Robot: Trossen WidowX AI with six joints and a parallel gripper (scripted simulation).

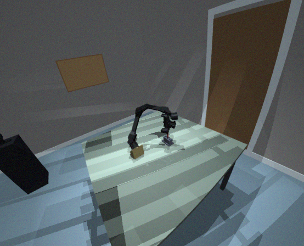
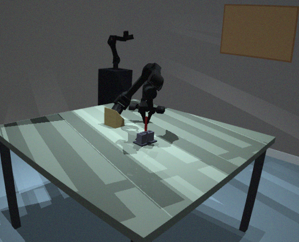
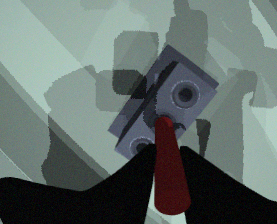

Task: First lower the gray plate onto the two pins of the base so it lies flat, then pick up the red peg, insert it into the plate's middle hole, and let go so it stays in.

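The gray plate lies 6 cm below my gripper tip. Also, from my gripper tip: red peg (right at my gripper tip); base (10 cm below).
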